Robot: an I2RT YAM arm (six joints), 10 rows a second.
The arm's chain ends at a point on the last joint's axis. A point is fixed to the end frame.
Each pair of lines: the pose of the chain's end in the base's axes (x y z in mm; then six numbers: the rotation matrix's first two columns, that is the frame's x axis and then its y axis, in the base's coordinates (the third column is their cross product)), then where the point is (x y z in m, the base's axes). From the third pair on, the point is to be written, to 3 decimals.
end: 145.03 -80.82 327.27 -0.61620 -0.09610 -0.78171 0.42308 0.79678 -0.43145
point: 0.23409 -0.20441 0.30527
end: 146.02 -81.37 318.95 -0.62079 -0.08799 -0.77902 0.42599 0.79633 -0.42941
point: 0.23417 -0.20541 0.29584
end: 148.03 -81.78 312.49 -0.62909 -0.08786 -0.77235 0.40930 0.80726 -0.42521
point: 0.238 -0.204 0.287
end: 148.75 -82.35 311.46 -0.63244 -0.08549 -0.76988 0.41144 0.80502 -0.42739
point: 0.238 -0.205 0.286
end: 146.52 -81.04 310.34 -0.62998 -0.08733 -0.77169 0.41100 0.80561 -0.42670
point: 0.236 -0.204 0.285
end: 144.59 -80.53 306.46 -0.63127 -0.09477 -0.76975 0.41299 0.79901 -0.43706
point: 0.233 -0.204 0.282
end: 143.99 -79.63 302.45 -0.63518 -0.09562 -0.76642 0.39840 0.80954 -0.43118
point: 0.234 -0.201 0.276
